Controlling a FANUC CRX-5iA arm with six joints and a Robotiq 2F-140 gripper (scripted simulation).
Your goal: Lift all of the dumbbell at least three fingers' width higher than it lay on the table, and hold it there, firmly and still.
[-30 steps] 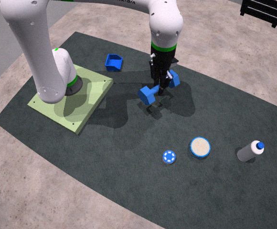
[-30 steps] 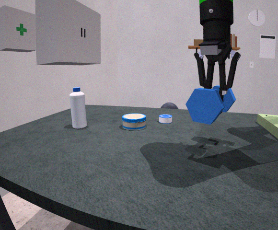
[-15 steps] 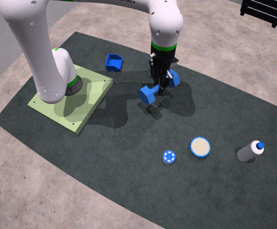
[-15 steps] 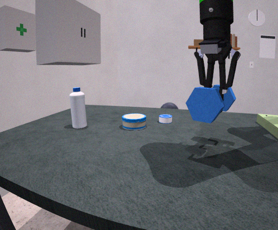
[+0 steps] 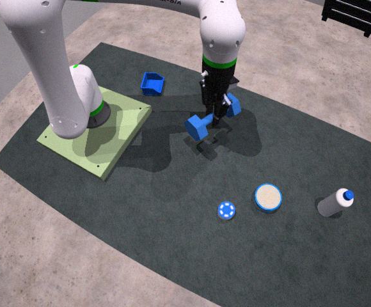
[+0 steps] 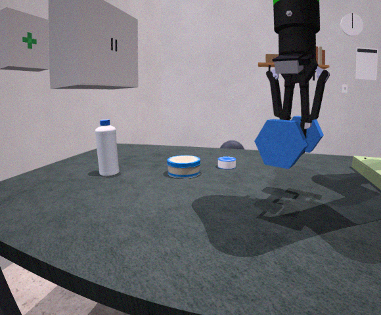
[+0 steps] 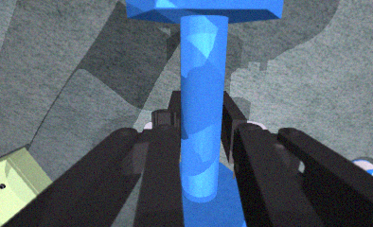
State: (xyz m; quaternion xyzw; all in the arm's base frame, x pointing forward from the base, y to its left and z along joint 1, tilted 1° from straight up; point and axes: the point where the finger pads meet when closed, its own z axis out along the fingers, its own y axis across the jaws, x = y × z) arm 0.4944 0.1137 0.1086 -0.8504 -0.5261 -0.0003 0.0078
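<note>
Right now the blue dumbbell is right at my hand. Also, from my hand: white bottle (520 mm ahead, 100 mm to the right, 70 mm below); blue bin (350 mm behind, 150 mm to the left, 130 mm below).
</note>
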